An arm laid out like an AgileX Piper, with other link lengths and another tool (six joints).
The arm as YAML. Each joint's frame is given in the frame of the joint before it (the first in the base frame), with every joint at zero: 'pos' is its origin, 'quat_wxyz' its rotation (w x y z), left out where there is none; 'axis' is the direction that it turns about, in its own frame. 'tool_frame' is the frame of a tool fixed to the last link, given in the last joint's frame.
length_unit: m
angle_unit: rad
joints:
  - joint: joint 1
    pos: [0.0, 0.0, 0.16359]
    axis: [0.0, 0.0, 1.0]
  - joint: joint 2
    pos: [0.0, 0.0, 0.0]
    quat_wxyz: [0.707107, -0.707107, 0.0, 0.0]
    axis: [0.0, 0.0, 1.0]
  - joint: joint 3
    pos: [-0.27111, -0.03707, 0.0]
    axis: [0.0, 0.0, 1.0]
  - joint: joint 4
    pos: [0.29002, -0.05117, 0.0]
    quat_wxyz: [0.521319, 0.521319, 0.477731, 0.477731]
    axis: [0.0, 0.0, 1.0]
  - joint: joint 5
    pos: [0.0, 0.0, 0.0]
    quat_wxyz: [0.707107, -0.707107, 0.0, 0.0]
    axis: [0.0, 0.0, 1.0]
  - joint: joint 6
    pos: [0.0, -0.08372, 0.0]
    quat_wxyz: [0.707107, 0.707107, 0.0, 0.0]
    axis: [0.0, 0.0, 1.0]
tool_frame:
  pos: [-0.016, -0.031, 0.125]
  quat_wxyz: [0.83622, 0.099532, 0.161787, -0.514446]
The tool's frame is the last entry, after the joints.
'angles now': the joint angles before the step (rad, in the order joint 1, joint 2, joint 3, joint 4, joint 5, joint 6). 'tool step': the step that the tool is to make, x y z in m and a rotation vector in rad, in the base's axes. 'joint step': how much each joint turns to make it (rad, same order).
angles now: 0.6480, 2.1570, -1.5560, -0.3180, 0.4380, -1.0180
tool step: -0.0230, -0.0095, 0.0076, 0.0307, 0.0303, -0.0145
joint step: 0.0051, -0.0930, 0.1180, 0.0438, -0.0200, 0.0033
